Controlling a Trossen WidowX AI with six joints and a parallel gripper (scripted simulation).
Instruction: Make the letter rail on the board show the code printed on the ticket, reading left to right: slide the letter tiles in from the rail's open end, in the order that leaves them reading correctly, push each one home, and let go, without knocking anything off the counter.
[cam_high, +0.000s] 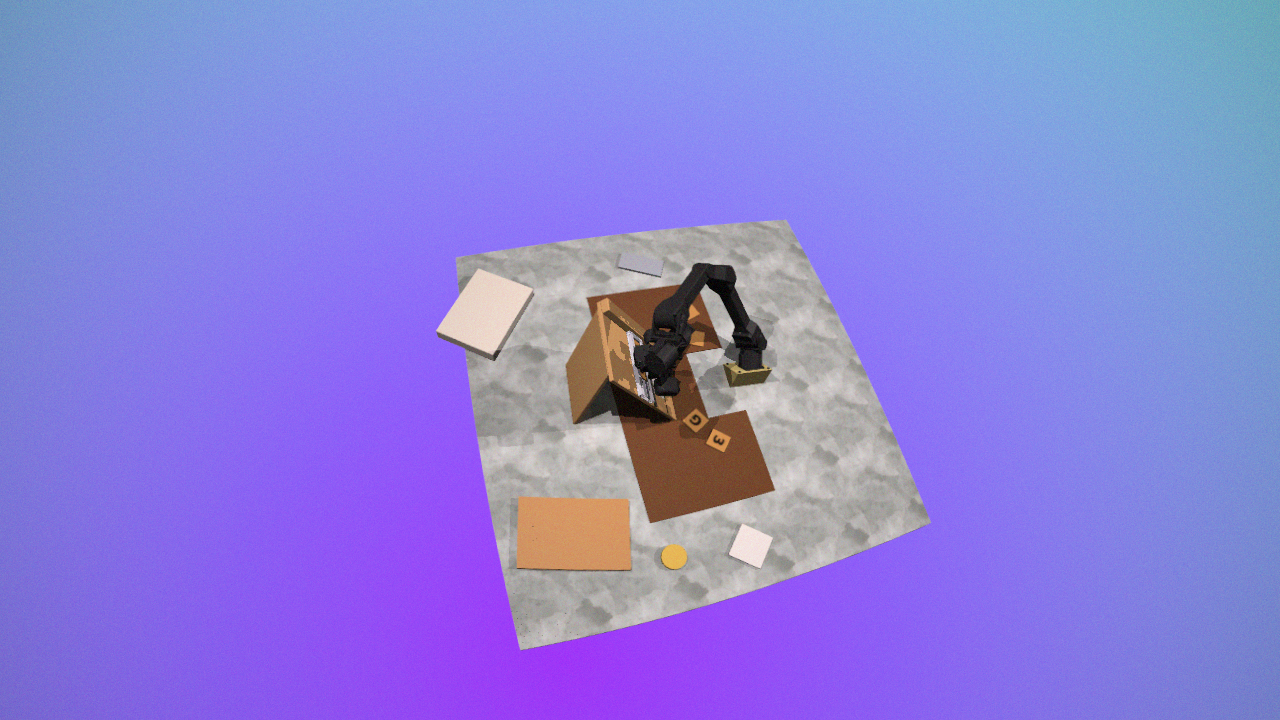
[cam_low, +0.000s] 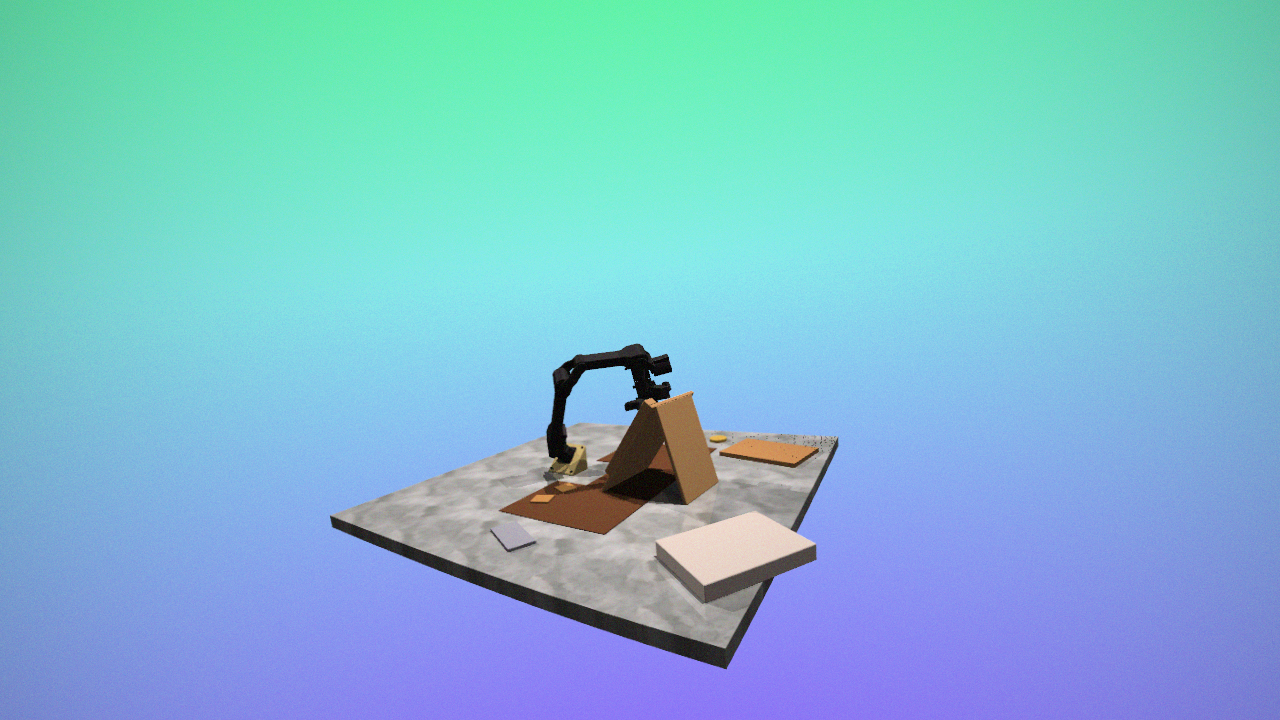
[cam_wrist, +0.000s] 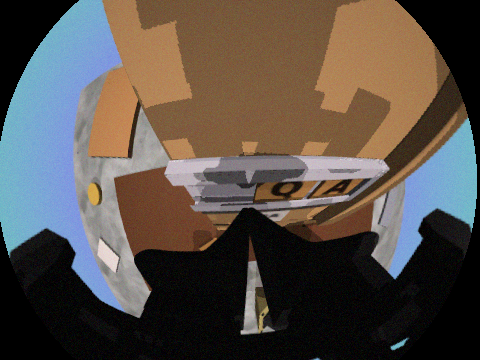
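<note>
My gripper tip is 9 cm above the white ticket, 4 cm past it and 3 cm to the left of it. Round my gripper tip: orange panel 35 cm to the left, 27 cm ahead, 17 cm below; brown mat 17 cm below, 15 cm behind, 4 cm to the right; yellow disc 46 cm to the left, 17 cm below, 2 cm ahead.
</note>
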